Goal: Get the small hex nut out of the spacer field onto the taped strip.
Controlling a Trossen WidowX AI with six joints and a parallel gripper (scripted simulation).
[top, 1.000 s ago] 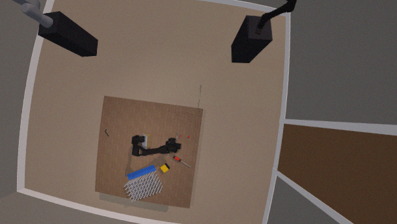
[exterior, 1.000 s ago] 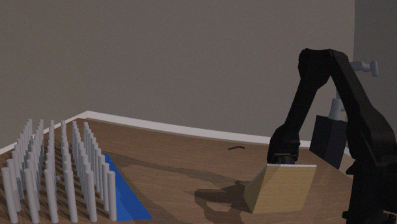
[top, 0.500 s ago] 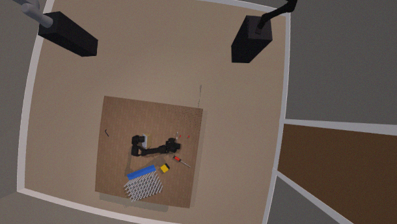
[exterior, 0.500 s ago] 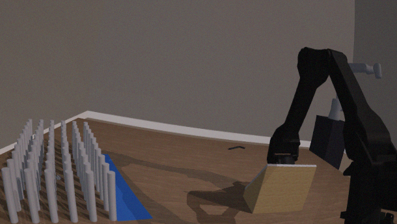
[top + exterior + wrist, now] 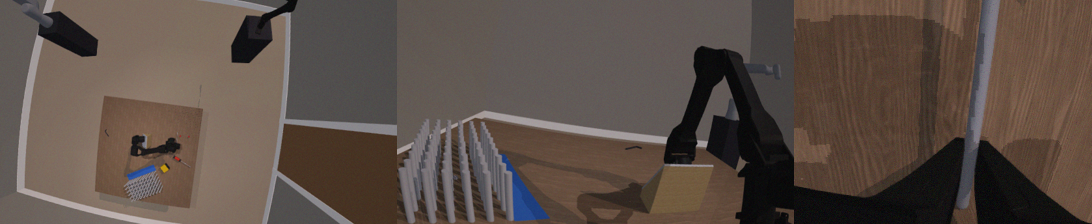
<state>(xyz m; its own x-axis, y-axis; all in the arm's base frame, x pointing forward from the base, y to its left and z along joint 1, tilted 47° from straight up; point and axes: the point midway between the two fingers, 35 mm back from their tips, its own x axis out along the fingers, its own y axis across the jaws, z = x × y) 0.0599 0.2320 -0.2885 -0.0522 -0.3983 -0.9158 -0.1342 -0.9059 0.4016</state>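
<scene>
Now: the wooden-handled rod tool 3 cm behind my gripper tip. From my gripper tip the other things lie so: yellow block: 30 cm ahead, 15 cm to the right, 1 cm above; then small hex nut: 53 cm ahead, 41 cm to the right, 1 cm below; then blue taped strip: 47 cm to the right, 39 cm ahead, 1 cm below.
</scene>
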